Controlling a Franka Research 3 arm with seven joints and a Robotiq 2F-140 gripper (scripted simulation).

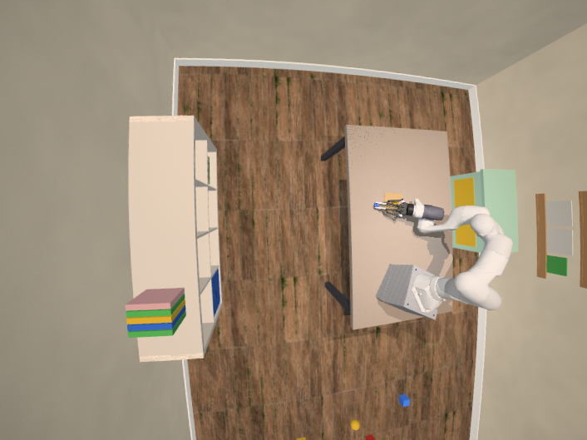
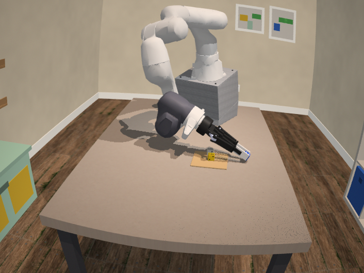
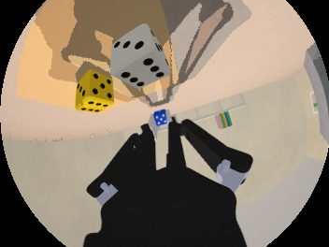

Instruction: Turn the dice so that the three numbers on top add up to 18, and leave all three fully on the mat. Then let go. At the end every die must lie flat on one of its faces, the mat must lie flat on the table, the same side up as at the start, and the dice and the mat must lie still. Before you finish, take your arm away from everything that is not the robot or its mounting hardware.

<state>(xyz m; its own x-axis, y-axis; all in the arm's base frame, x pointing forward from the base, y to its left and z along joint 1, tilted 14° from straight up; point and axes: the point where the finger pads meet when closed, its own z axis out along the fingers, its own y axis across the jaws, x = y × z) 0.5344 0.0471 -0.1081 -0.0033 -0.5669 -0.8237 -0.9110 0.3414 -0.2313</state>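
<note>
The yellow die is 12 cm to the right of my hand, 3 cm below it and 1 cm behind it. Also, from my hand: blue die (2 cm to the left, 1 cm below, 1 cm ahead); white die (12 cm to the right, 6 cm behind, 3 cm below); mat (12 cm to the right, 4 cm below, 1 cm behind).
</note>
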